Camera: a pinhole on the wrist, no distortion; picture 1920 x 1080 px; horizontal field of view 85.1 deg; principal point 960.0 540.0 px. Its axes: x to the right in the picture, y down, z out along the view. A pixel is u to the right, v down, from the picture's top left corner.
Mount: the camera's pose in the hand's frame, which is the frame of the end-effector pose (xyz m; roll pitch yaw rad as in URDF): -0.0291 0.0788 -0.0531 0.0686 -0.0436 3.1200
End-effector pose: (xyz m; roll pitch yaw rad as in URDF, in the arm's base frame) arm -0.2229 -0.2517 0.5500 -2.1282 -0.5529 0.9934
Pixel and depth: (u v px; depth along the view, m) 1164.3 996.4 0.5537
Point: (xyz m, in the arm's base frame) -0.6521 0.0166 0.3430
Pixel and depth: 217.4 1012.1 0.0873
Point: -0.1949 -0.1987 0.5218
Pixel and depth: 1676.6 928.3 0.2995
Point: -0.4780 -0.2288 0.3205
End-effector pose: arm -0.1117 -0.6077 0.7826 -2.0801 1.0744 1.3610
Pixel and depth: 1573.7 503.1 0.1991
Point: -0.2344 -0.7938 0.8257
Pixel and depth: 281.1 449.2 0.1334
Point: -0.1455 -0.6791 0.6686
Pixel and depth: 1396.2 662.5 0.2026
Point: -0.2451 -0.7534 0.8096
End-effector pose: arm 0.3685 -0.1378 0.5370 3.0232 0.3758 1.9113
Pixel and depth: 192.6 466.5 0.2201
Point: 0.4585 -0.0217 0.3502
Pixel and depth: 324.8 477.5 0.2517
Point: 0.4699 -0.0370 0.3236
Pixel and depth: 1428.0 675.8 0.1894
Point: 0.4977 -0.2477 0.4531
